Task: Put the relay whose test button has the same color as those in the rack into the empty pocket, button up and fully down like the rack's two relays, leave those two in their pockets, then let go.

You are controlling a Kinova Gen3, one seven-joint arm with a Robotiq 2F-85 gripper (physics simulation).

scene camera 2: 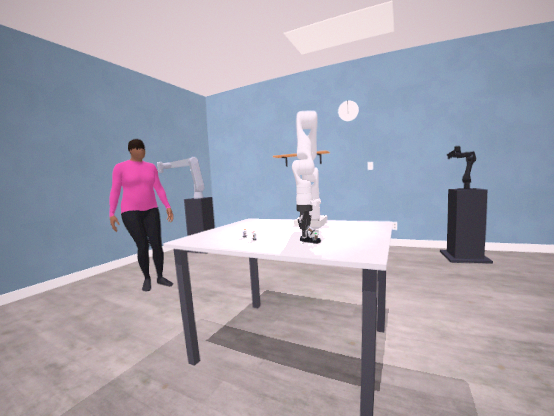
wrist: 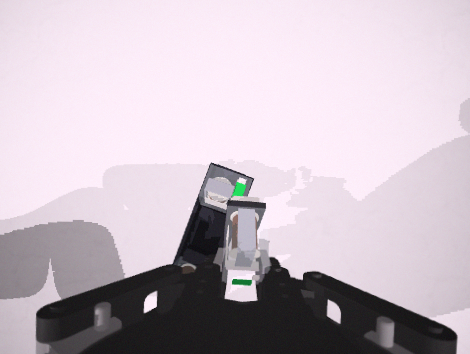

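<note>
The dark rack stands on the table, angled in the wrist view. A clear relay with a green button sits in its far end. A dark pocket shows behind it, and a small part of another relay shows at the near end, mostly hidden by the gripper. My gripper is low at the rack and shut on a clear relay with a green button. This relay looks tilted, overlaps the rack's right side in the wrist view, and is not aligned with the rack. Its lower end is hidden.
Two small relays stand apart on the white table, left of the rack in the scene view; their button colors are too small to tell. A person in pink stands beyond the table's left side.
</note>
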